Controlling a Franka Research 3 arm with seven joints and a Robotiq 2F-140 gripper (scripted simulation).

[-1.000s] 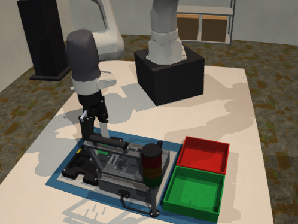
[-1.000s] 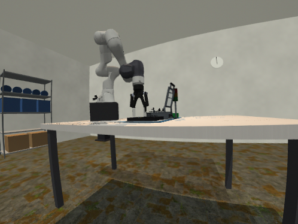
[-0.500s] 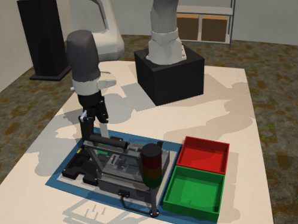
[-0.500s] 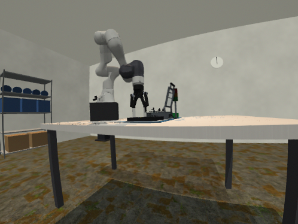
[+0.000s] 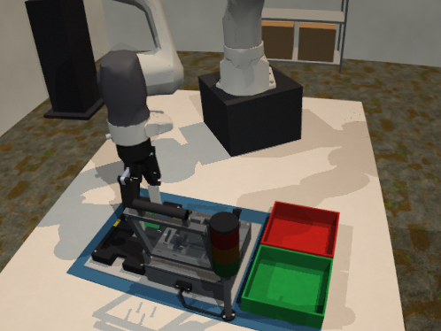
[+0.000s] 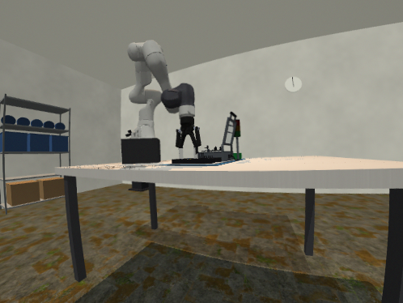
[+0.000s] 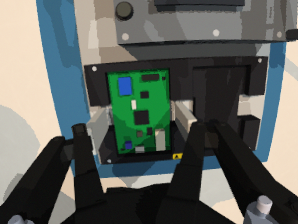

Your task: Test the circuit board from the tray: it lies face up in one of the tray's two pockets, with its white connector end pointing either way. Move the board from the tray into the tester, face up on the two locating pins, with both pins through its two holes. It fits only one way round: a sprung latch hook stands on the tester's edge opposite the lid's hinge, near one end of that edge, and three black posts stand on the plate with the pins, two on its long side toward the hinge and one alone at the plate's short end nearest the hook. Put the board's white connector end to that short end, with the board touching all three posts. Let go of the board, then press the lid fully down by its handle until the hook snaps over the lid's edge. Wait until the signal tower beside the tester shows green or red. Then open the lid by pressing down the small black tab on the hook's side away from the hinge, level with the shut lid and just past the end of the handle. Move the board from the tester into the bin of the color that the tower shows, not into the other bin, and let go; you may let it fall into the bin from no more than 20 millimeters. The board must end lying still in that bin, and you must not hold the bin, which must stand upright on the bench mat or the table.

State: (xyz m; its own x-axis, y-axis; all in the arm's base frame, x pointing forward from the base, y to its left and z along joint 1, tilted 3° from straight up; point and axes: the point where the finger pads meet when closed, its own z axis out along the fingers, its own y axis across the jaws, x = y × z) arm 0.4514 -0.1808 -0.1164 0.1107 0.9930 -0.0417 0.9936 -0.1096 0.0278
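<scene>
Right now the green circuit board is 20 mm below my hand. From my hand the other things lie so: red bin 370 mm to the left, 30 mm below; then tester plate 90 mm ahead, 170 mm to the left, 30 mm above; then clear lid 200 mm ahead, 150 mm to the left, 140 mm above.
</scene>
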